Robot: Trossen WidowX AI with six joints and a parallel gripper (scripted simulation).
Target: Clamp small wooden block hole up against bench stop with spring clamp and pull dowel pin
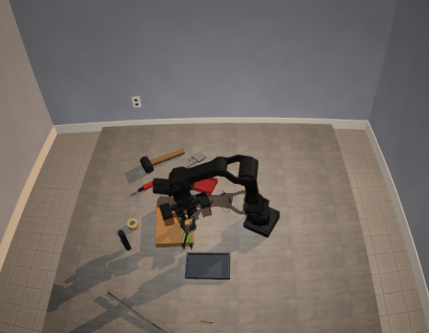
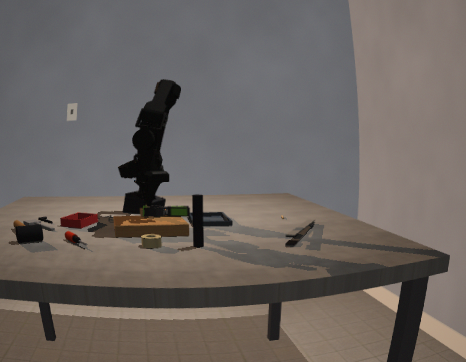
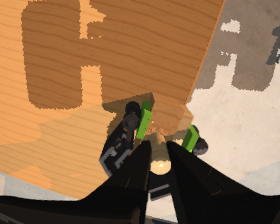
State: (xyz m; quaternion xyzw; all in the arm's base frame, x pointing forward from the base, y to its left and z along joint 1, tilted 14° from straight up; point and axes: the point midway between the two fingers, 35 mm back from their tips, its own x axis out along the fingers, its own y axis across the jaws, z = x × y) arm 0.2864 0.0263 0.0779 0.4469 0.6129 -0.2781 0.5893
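The dowel pin is 40 mm below my hand. From my hand the other things lie so: wooden board (60 mm ahead, 10 mm to the left, 80 mm below); bench stop (10 mm behind, 10 mm to the right, 50 mm below); small wooden block (60 mm below).
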